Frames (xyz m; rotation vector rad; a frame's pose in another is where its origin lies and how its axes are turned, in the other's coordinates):
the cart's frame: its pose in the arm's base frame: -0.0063 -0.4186 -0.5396 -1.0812 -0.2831 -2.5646
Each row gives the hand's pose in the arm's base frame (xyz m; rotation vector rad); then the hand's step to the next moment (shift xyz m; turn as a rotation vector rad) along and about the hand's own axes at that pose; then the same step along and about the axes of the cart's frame.
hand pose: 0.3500 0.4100 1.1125 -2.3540 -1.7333 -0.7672
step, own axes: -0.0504 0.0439 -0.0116 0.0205 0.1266 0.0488
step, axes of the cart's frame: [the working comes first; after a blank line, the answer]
step, axes of the arm's base frame: 0.0257 -0.0626 -0.0046 0.1369 -0.0064 -0.0077

-0.0055 0.0674 -0.0058 -0.0932 0.0582 0.0821
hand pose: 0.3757 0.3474 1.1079 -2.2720 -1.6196 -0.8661
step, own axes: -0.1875 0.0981 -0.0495 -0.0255 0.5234 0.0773
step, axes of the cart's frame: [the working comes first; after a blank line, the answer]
step, axes of the arm's base frame: 0.0323 -0.2082 -0.0532 0.5000 -0.1748 0.0044

-0.0109 0.2017 -0.0803 -0.2818 0.3539 0.2756
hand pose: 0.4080 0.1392 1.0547 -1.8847 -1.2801 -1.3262
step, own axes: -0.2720 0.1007 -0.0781 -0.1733 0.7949 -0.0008
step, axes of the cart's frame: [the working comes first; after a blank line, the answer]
step, axes of the arm's base frame: 0.0331 -0.2172 -0.2048 0.6962 -0.4153 -0.0683

-0.1188 0.2027 -0.1872 -0.4060 0.6475 0.2790
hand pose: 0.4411 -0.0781 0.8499 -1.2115 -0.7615 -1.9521
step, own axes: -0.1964 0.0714 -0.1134 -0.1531 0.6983 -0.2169
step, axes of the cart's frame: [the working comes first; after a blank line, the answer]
step, axes of the arm's base frame: 0.0624 -0.0787 -0.2155 0.5040 -0.5321 -0.1447

-0.1779 0.0858 -0.1323 -0.3086 0.6773 0.0644
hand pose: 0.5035 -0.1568 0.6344 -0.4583 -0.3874 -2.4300
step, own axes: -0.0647 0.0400 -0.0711 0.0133 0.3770 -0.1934
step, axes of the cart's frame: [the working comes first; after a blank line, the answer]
step, axes of the arm's base frame: 0.0570 -0.0233 -0.0840 0.1834 -0.3669 -0.1069

-0.0923 0.0392 -0.0279 -0.1110 0.4035 -0.0678
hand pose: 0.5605 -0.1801 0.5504 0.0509 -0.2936 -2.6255
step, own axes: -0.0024 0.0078 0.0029 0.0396 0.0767 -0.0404
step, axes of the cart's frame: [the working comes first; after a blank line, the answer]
step, axes of the arm's base frame: 0.0055 -0.0049 0.0045 0.0050 -0.0926 -0.0221

0.0008 0.0069 0.0052 0.0023 0.0861 -0.0407
